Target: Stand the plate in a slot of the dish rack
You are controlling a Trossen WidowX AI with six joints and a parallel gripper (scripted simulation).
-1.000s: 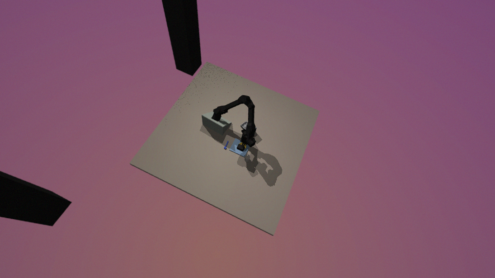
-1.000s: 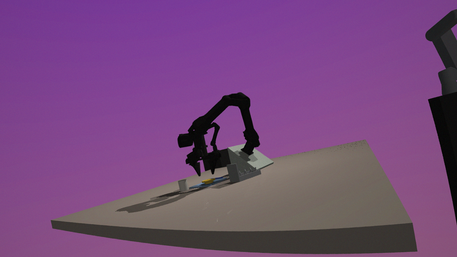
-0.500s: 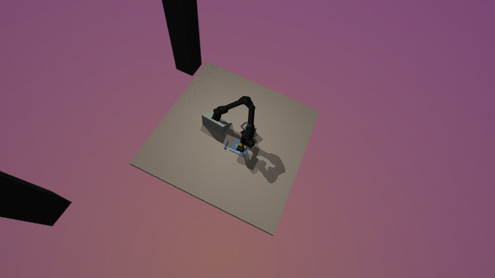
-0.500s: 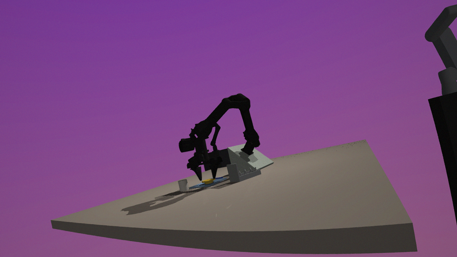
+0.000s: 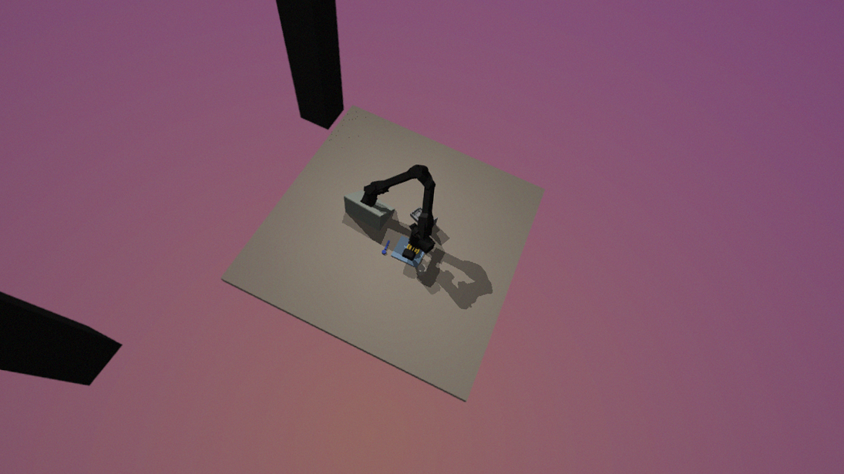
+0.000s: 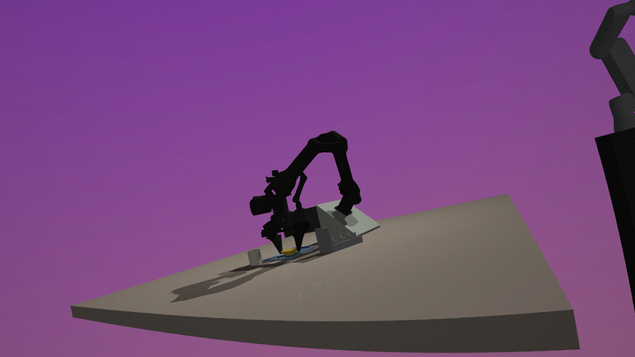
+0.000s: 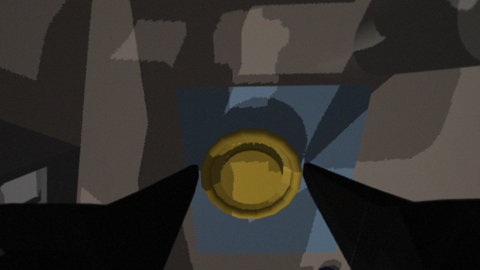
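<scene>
Right now the light blue mat is 2 cm behind my gripper tip, 2 cm to the right of it and 1 cm below it. The rest, counted from my gripper tip: yellow plate: 1 cm above; blue spoon: 13 cm behind, 6 cm to the right, 1 cm below; white cup: 9 cm ahead, 9 cm to the right, 1 cm above.
</scene>
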